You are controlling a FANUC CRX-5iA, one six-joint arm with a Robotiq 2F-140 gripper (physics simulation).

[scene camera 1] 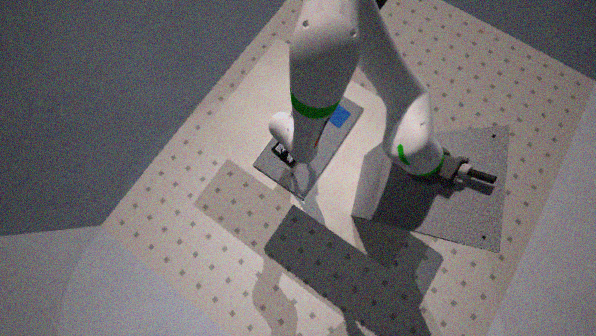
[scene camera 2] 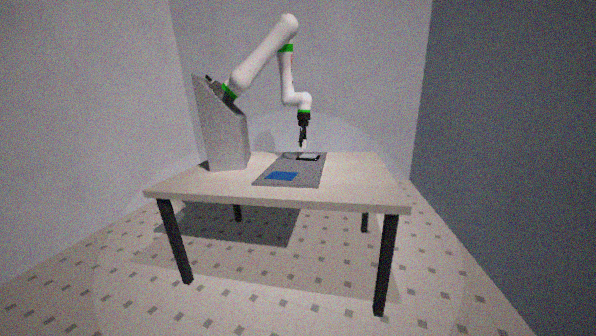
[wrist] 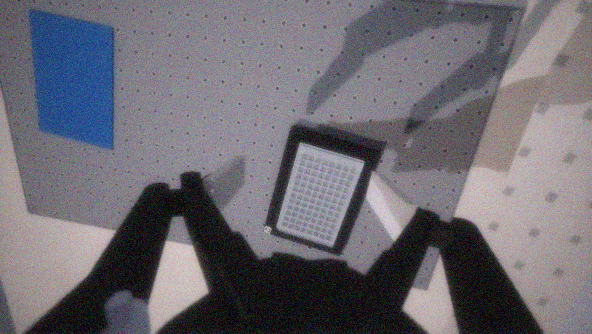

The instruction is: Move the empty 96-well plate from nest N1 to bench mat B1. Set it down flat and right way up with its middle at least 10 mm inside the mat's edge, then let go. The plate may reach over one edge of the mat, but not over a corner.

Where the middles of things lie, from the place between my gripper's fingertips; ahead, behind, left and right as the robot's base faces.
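Scene:
With the 96-well plate (wrist: 322, 182) in my sight, I find my hand 40 mm short of it, 20 mm to the right of it and 50 mm above it. The blue bench mat B1 (wrist: 73, 60) is 70 mm below my hand, and 370 mm to the right of it.

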